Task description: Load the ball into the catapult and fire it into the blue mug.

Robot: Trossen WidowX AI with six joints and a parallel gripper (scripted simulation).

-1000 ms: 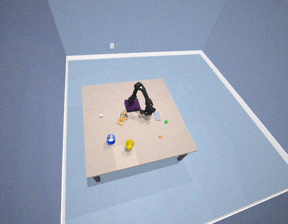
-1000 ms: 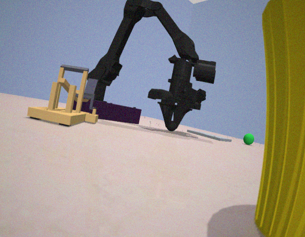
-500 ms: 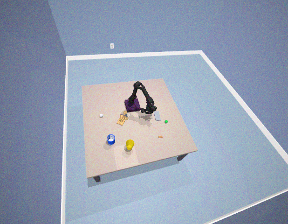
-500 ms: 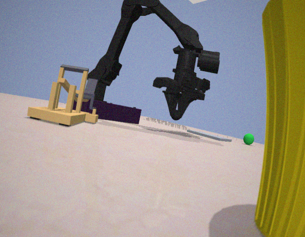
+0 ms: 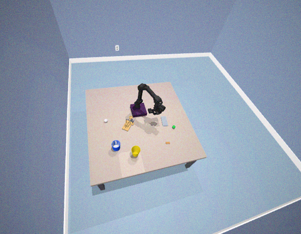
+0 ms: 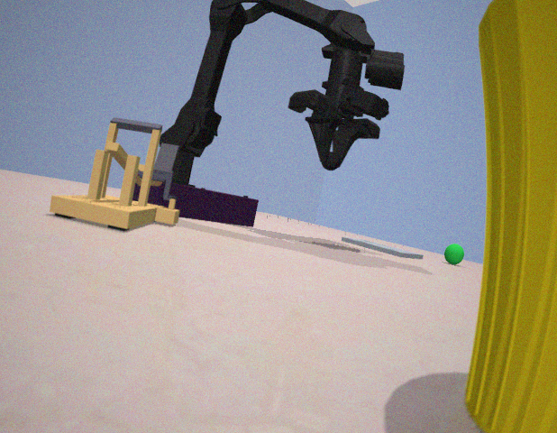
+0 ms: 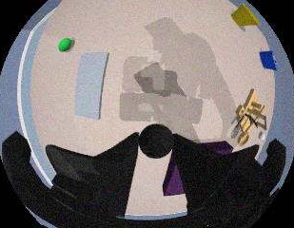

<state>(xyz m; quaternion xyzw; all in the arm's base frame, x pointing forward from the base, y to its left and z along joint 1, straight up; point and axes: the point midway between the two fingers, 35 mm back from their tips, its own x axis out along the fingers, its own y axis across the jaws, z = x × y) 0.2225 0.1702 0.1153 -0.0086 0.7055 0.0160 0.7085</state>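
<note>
Right now the wooden catapult is 1 cm ahead of my gripper tip, 31 cm to the right of it and 8 cm below it. Also, from my gripper tip: green ball 16 cm ahead, 23 cm to the left, 11 cm below; then small black ball 1 cm above; then grey slab 4 cm ahead, 14 cm to the left, 12 cm below.
</note>
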